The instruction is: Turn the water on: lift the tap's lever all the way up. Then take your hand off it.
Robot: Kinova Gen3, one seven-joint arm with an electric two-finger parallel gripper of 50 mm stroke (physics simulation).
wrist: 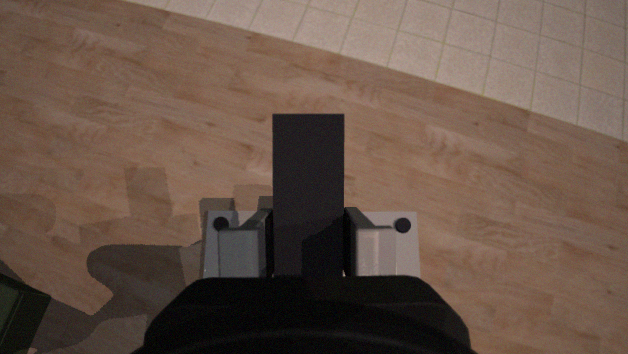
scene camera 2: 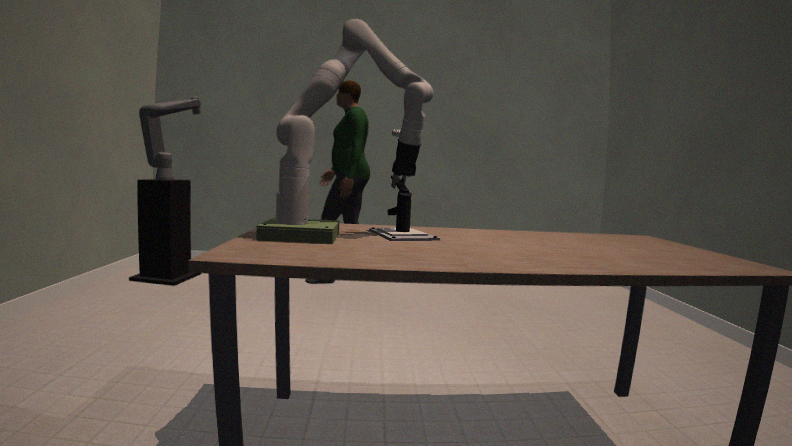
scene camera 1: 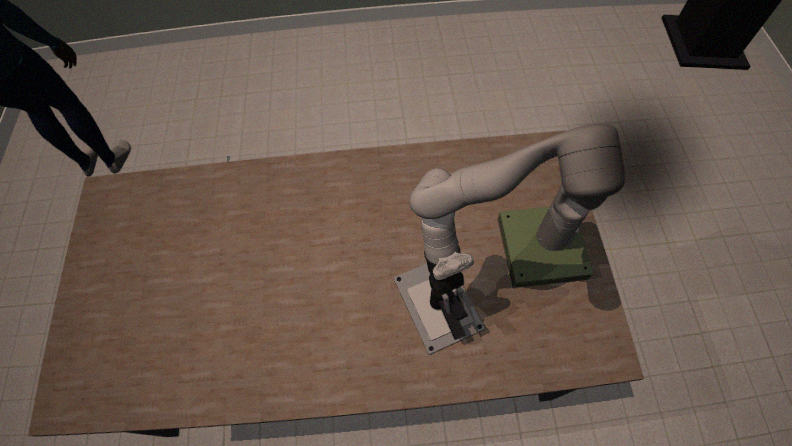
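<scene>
The tap point(scene camera 1: 455, 327) point(scene camera 2: 404, 213) is a black upright body with a short spout, standing on a light plate point(scene camera 1: 414, 310) point(scene camera 2: 432, 238) point(wrist: 407, 250). Its dark lever point(scene camera 2: 403, 188) point(wrist: 308, 165) slants upward above the body in scene camera 2; the exact angle is hard to tell. My gripper point(scene camera 1: 453, 303) point(scene camera 2: 397, 181) point(wrist: 308, 232) is above the tap's body, shut on the lever, with one finger on each side of it. The lever's far end sticks out beyond the fingers in the wrist view; its near end is hidden by the gripper's body.
The arm's green base block point(scene camera 1: 520, 249) point(scene camera 2: 297, 231) point(wrist: 20, 315) stands on the wooden table point(scene camera 1: 221, 277) point(scene camera 2: 554, 255) point(wrist: 175, 125) beside the plate. One person point(scene camera 1: 33, 83) is at the upper left in scene camera 1; a person in green point(scene camera 2: 350, 138) stands behind the table.
</scene>
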